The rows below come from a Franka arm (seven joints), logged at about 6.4 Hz.
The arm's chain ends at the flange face. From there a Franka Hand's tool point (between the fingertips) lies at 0.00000 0.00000 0.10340 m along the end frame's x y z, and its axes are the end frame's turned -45 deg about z.
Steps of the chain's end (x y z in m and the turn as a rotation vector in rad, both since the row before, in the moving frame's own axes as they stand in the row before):
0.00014 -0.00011 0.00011 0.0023 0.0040 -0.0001
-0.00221 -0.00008 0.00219 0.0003 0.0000 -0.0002
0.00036 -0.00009 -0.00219 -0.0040 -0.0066 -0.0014
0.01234 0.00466 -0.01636 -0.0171 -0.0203 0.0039
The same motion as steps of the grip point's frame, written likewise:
0.00064 0.00015 0.00011 -0.0012 0.0045 -0.0001
-0.00148 -0.00164 0.00219 0.0002 0.0002 -0.0002
-0.00046 0.00000 -0.00219 0.0018 -0.0075 -0.0014
0.00270 0.01178 -0.01640 0.0023 -0.0264 0.0039

